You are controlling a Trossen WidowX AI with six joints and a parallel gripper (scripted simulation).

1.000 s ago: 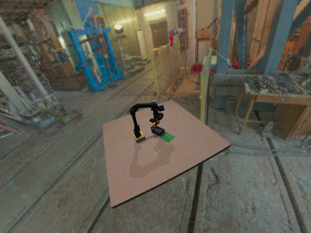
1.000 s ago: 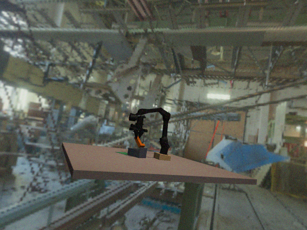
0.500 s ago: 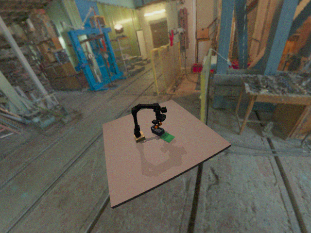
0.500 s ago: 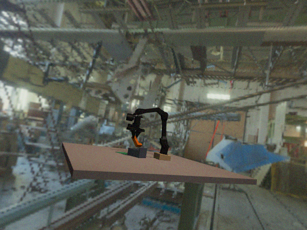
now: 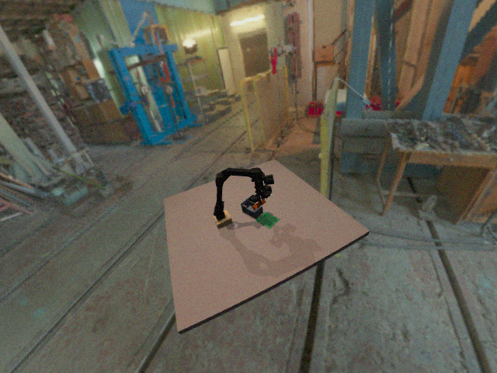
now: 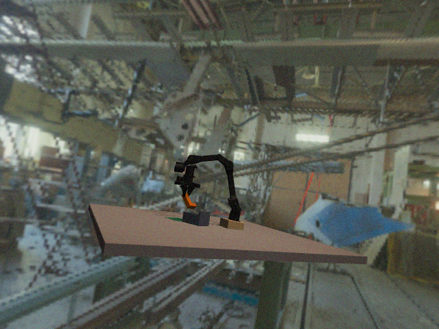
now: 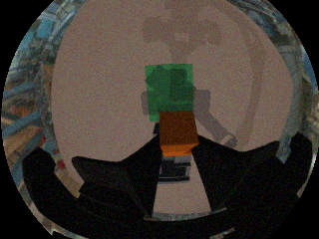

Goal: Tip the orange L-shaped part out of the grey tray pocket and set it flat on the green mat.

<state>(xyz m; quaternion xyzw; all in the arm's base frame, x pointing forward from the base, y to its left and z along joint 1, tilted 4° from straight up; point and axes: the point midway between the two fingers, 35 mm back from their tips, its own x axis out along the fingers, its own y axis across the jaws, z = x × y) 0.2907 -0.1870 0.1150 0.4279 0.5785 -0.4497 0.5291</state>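
Now: gripper tip 17 cm above the green mat and 4 cm to the left of it. The rest, counted from my gripper tip: orange L-shaped part 3 cm to the left, 3 cm below, 2 cm behind.
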